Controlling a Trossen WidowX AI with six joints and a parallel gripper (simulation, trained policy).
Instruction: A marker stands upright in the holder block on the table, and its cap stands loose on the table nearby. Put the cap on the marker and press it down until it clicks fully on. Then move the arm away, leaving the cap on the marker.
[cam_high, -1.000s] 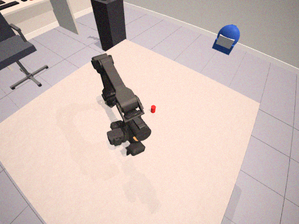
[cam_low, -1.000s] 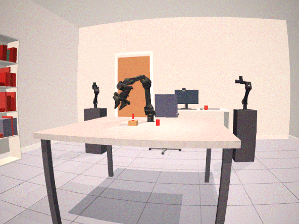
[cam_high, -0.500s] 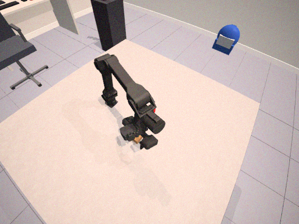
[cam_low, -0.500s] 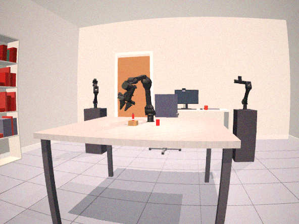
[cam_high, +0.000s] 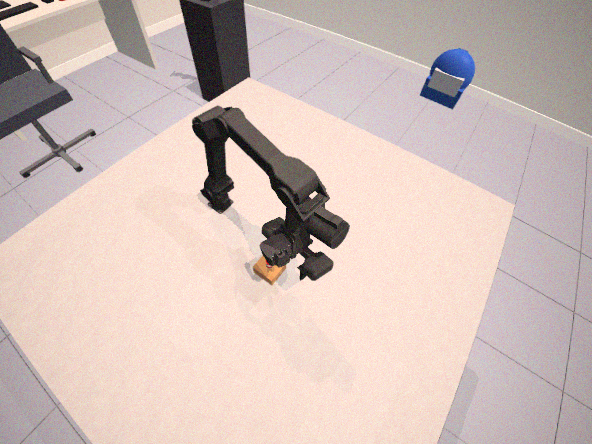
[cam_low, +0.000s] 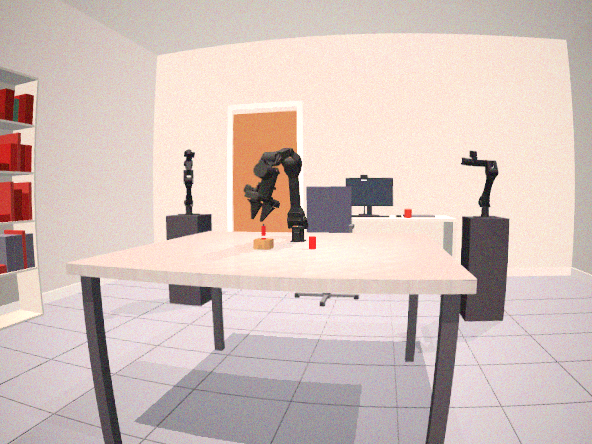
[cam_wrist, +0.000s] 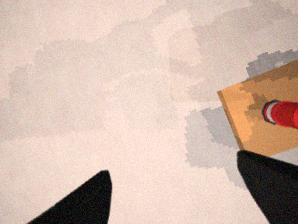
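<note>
My gripper tip is 200 mm to the right of the red cap, 100 mm past it and 100 mm above it. From my gripper tip the other things lie so: holder block 100 mm below, 80 mm behind; red marker 80 mm behind, 40 mm below.
</note>
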